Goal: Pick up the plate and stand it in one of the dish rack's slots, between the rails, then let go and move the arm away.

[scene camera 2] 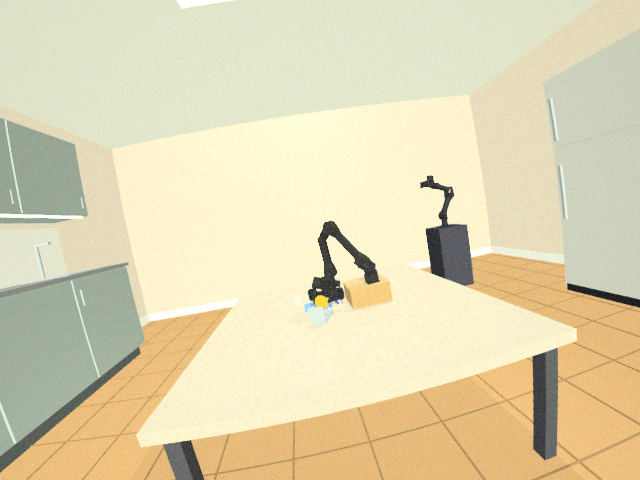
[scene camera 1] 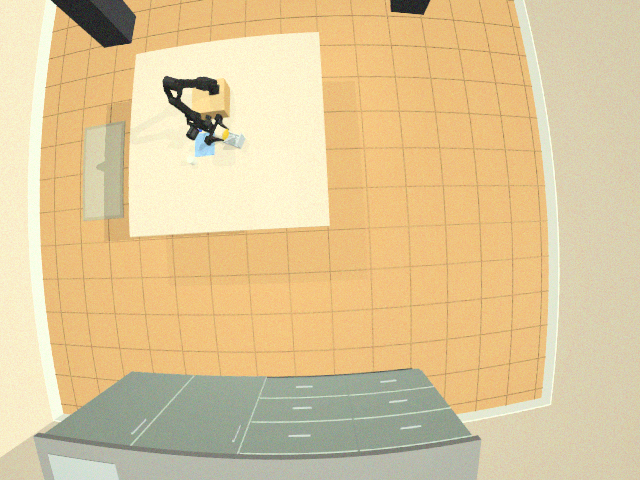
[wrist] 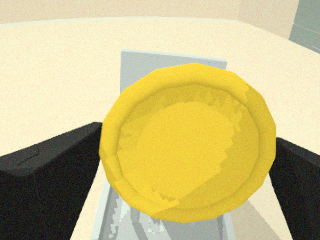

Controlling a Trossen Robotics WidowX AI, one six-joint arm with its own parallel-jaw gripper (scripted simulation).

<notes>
The gripper (wrist: 187, 140) carries a yellow plate (wrist: 188, 143).
</notes>
